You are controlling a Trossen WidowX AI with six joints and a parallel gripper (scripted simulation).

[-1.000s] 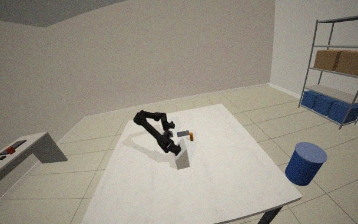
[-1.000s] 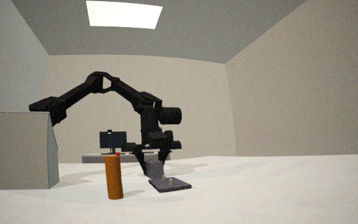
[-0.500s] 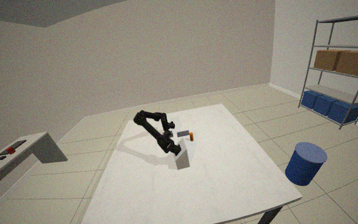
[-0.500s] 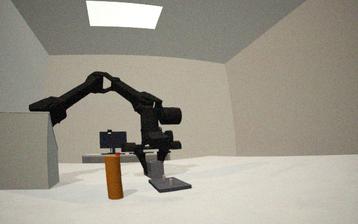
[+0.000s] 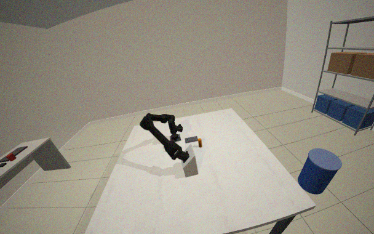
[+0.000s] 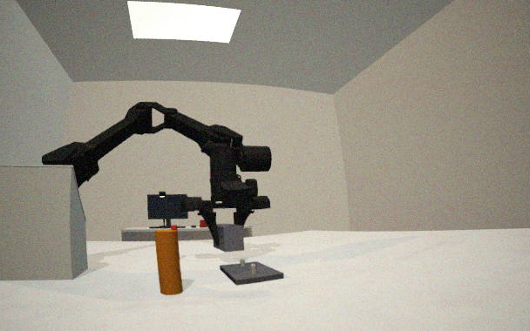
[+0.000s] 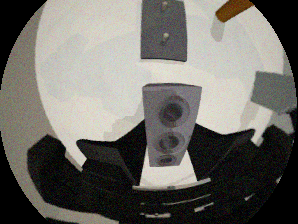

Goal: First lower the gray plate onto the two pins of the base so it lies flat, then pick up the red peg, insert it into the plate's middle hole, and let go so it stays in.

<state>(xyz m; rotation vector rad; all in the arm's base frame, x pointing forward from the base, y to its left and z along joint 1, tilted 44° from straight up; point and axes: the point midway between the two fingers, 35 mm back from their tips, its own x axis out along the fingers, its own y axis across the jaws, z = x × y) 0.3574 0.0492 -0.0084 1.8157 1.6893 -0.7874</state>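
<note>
Right now my gripper tip is 100 mm past the red peg and 60 mm to the right of it. The rest, counted from my gripper tip: gray plate (30 mm above); then orange cylinder (150 mm behind, 190 mm to the right).
</note>
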